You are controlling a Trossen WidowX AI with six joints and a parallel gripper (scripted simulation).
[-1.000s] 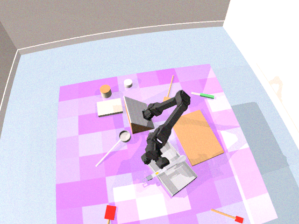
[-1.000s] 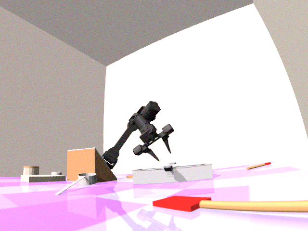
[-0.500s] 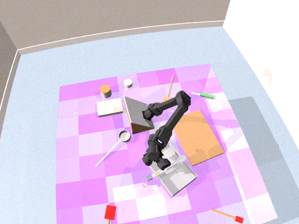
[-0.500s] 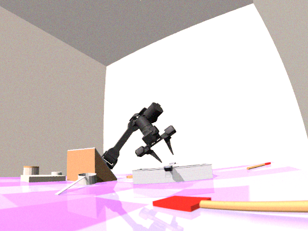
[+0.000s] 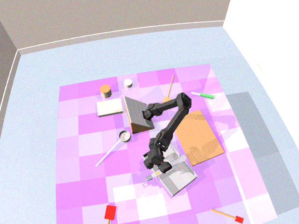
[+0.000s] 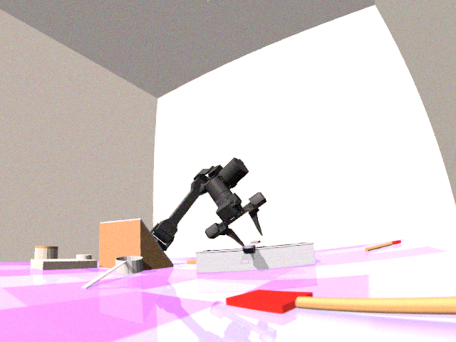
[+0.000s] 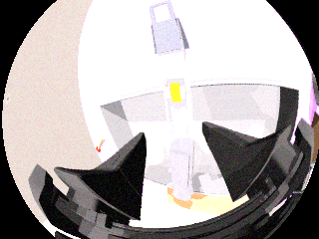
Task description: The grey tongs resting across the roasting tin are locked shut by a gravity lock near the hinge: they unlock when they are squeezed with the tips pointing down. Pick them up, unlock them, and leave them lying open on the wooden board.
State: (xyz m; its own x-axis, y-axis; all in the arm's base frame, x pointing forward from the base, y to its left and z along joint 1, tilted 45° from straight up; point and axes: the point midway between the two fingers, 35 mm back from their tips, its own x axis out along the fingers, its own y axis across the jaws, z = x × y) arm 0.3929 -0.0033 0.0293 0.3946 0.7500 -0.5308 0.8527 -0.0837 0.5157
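The roasting tin lies 20 mm behind my gripper tip, 50 mm to the left of it and 40 mm below it. Round my gripper tip: white slab 540 mm behind, 270 mm to the right, 60 mm below; then wooden board 210 mm behind, 280 mm to the left, 60 mm below.
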